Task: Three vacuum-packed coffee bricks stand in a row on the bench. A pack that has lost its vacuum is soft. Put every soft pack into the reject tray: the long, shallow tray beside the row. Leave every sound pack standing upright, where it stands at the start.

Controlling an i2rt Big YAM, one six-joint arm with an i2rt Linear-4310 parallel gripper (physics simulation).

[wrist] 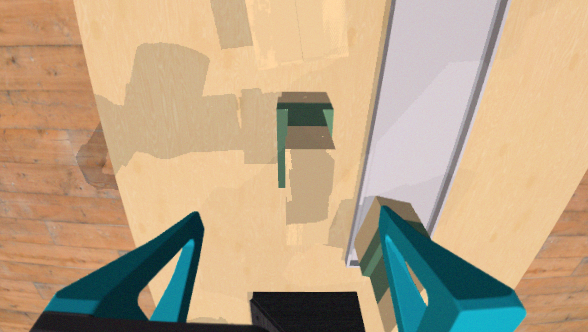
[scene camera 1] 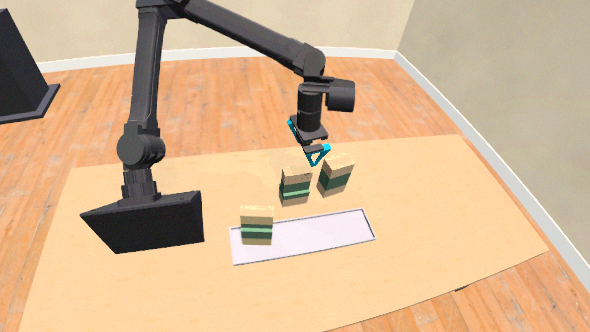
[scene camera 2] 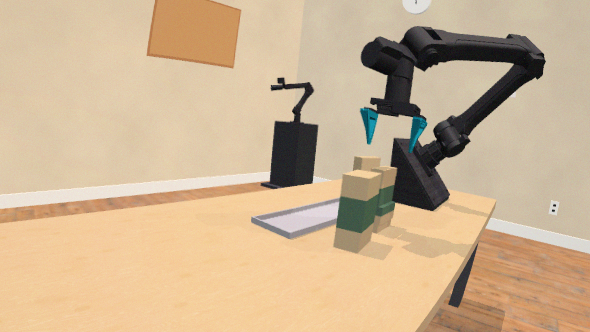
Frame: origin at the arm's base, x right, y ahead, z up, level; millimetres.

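Seen in the pictures: gripper, between the fingertips: (wrist: 288, 217) (scene camera 1: 306, 153) (scene camera 2: 388, 148); arm's base, origin of its link: (scene camera 1: 141, 201) (scene camera 2: 422, 161).
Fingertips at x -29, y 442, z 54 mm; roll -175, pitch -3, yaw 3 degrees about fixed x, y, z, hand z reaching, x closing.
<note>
Pixels of each thing's top centre, then the offset from my fingertips to it. Level surfaces: height alone.
- shallow pale reject tray, centre of its top: (wrist: 422, 135) (scene camera 2: 329, 208) (scene camera 1: 304, 233) dz -172, dx +147, dy -29 mm
- middle pack, centre of its top: (wrist: 309, 201) (scene camera 2: 384, 167) (scene camera 1: 297, 169) dz -46, dx +13, dy -23 mm
- right pack, centre of its top: (scene camera 2: 363, 173) (scene camera 1: 339, 160) dz -46, dx +4, dy +110 mm
- bench, height of its surface: dz -186 mm
One tan coffee pack with a green band and a light green ridge (scene camera 1: 257, 225) (wrist: 367, 250) stands upright in the left end of the shallow pale reject tray (scene camera 1: 320, 235) (scene camera 2: 291, 235) (wrist: 425, 100). The middle pack (scene camera 1: 296, 187) (scene camera 2: 385, 197) (wrist: 306, 117), with a similar ridge, stands upright on the bench behind the tray. The right pack (scene camera 1: 335, 176) (scene camera 2: 356, 212) (wrist: 300, 30) stands upright with a flat green band; its top shows in the wrist view. My gripper (scene camera 1: 306, 154) (scene camera 2: 390, 148) (wrist: 288, 217) is open and empty, above the middle pack, with the fingertips clear of it.
The arm's black base (scene camera 1: 150, 225) (scene camera 2: 417, 175) (wrist: 307, 310) stands on the bench (scene camera 1: 425, 215) to the left of the tray in scene camera 1. A second arm on a black pedestal (scene camera 2: 294, 155) stands on the floor away from the bench.
</note>
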